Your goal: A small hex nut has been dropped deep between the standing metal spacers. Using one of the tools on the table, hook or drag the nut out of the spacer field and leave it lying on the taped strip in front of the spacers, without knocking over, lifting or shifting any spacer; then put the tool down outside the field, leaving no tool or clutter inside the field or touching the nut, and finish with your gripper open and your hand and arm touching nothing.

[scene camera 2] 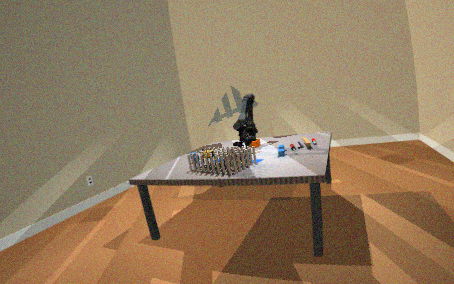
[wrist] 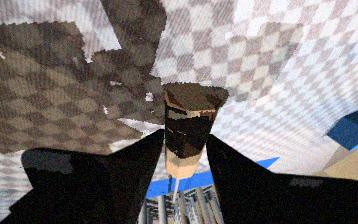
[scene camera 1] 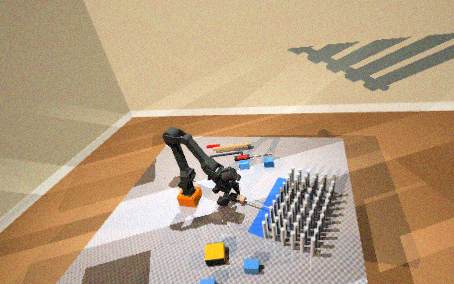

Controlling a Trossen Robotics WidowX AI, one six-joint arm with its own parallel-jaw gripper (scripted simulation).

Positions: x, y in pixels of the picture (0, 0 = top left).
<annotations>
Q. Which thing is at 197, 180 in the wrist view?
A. A blue taped strip.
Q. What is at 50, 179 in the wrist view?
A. My gripper.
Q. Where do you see a wooden-handled rod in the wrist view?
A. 190, 109
</annotations>
